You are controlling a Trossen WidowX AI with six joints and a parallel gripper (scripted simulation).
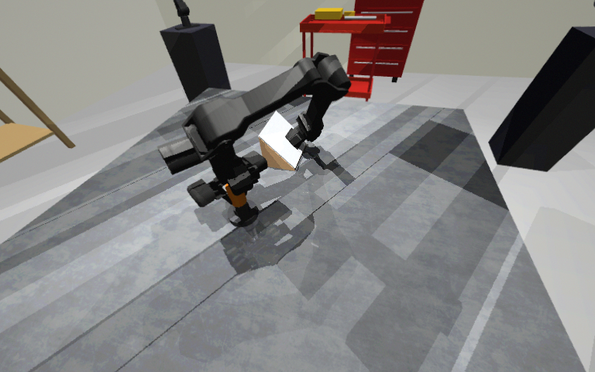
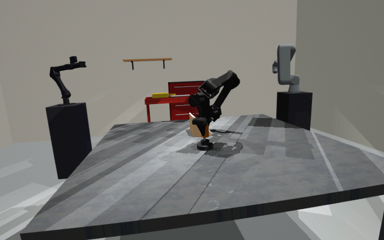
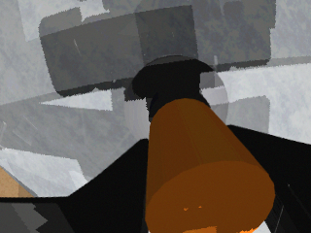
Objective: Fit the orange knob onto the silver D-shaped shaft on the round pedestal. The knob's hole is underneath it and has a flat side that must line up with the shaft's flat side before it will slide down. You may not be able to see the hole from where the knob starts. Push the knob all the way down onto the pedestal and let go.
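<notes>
Now: gripper tip 4 cm above the round pedestal. Also, from my gripper tip: orange knob (3 cm above).
</notes>
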